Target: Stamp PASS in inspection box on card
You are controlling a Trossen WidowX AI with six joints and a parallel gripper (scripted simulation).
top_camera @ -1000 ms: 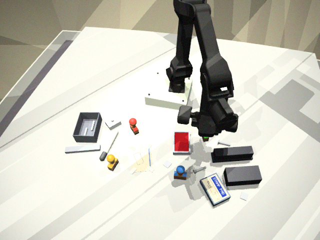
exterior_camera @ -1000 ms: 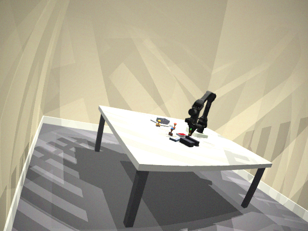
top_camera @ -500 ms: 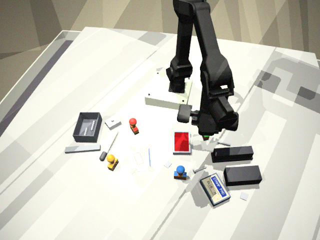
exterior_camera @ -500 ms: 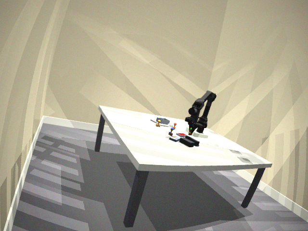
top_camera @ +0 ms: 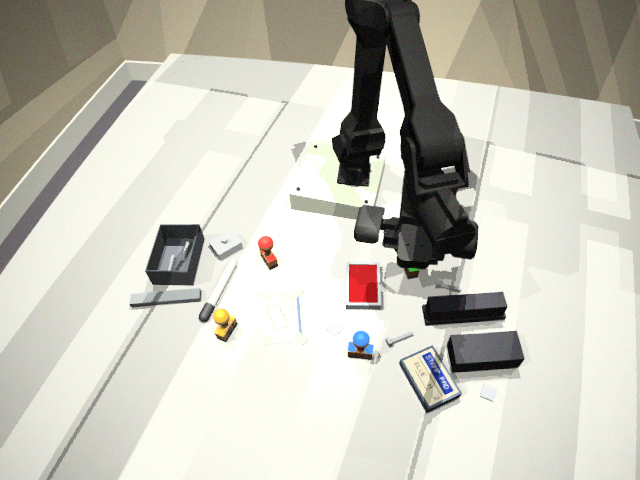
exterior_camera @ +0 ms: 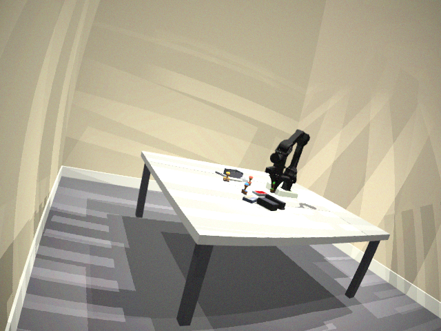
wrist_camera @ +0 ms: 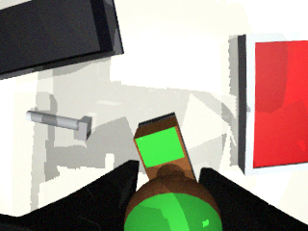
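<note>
Now: the red ink pad 80 mm to the right of my gripper tip, 60 mm below it and 20 mm ahead of it. Also, from my gripper tip: stamp tin (180 mm ahead, 50 mm below, 40 mm to the left); blue-knobbed stamp (140 mm ahead, 70 mm to the right, 50 mm below); green-knobbed stamp (right at my gripper tip).
</note>
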